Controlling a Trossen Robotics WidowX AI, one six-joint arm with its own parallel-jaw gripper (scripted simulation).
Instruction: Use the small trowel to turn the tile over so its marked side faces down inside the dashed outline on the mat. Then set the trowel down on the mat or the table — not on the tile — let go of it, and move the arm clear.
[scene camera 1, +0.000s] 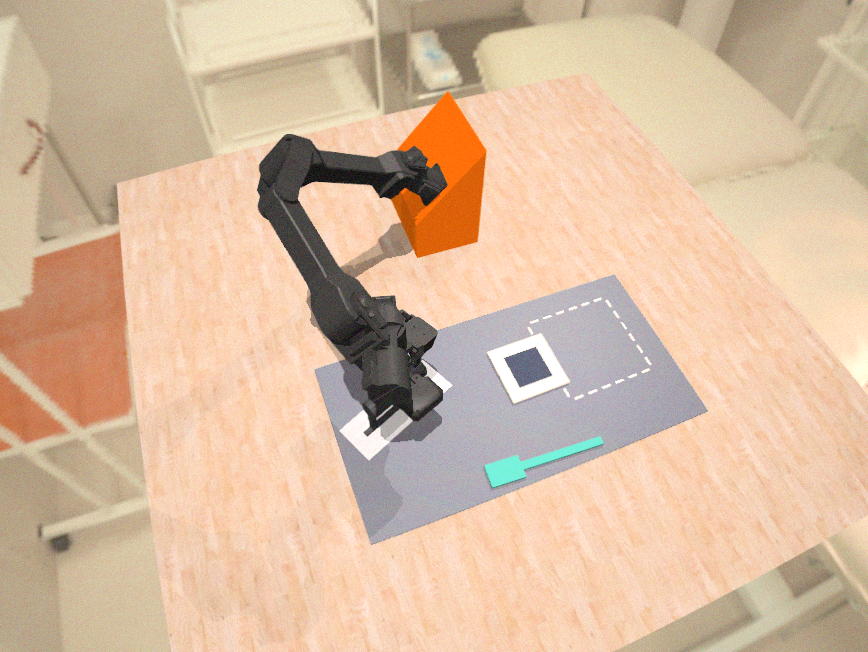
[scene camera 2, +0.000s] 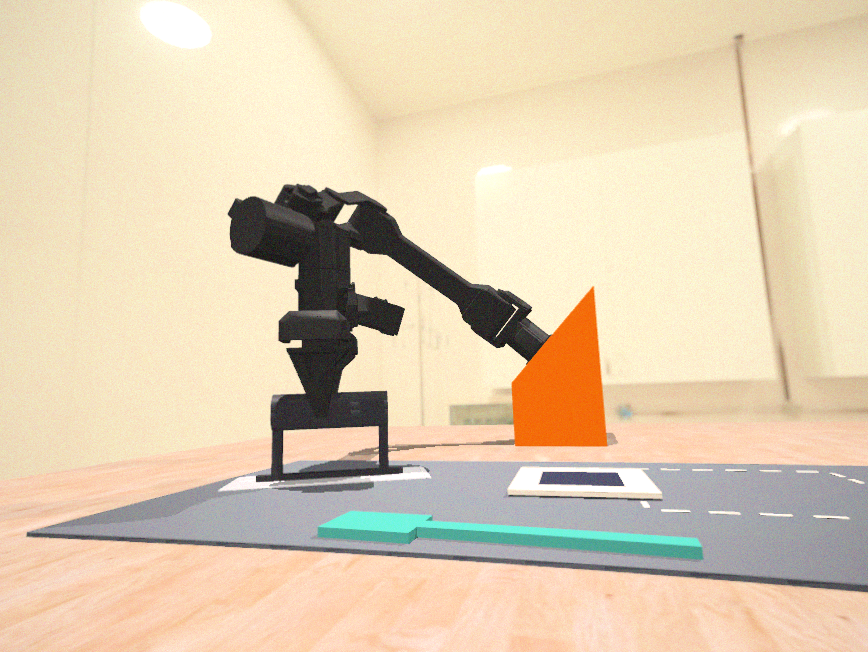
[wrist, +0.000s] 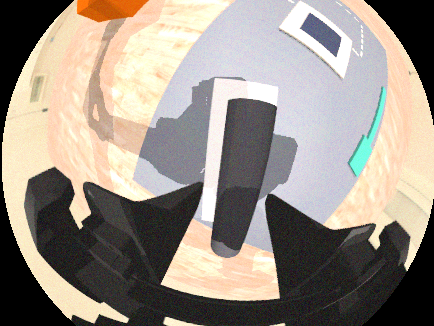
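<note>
I can see my gripper (scene camera 2: 324, 417). A white tile (scene camera 2: 536, 481) (scene camera 1: 527, 368) is in my sight as well, and so is a teal trowel (scene camera 2: 383, 527) (scene camera 1: 509, 470) (wrist: 357, 161), which the wrist view shows too. Then there is a black-handled tool (scene camera 2: 365, 408) (scene camera 1: 370, 430) (wrist: 243, 115), and I also see a grey mat (scene camera 2: 800, 546).
</note>
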